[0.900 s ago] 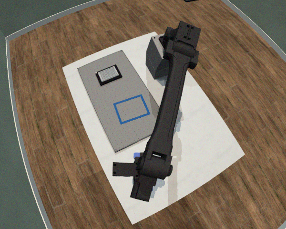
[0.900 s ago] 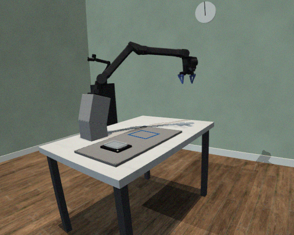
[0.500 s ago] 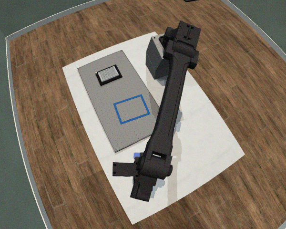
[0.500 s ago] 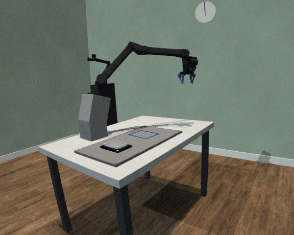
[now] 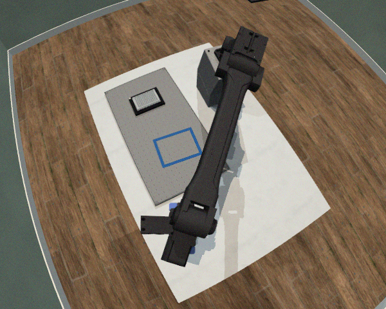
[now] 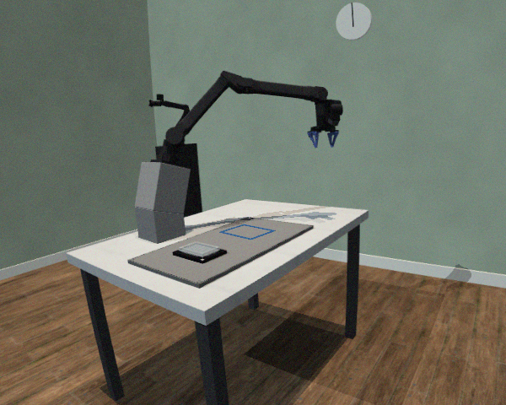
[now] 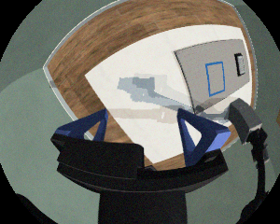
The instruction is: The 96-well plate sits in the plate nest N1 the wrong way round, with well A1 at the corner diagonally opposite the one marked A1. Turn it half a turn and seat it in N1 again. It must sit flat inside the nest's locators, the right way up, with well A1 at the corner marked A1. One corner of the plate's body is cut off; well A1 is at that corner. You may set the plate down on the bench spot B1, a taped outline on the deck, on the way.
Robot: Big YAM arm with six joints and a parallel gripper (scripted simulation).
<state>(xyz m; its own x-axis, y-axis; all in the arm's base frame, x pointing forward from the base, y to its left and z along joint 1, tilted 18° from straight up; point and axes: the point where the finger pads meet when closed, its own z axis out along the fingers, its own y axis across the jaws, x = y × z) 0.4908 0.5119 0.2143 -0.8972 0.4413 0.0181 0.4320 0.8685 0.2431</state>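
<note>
Now: hand 14 cm past the white 96-well plate, 71 cm to the left of it and 32 cm above it. Also, from my hand: white A1 mark: 6 cm behind, 76 cm to the right, 33 cm below; black plate nest N1: 14 cm behind, 71 cm to the right, 33 cm below.
</note>
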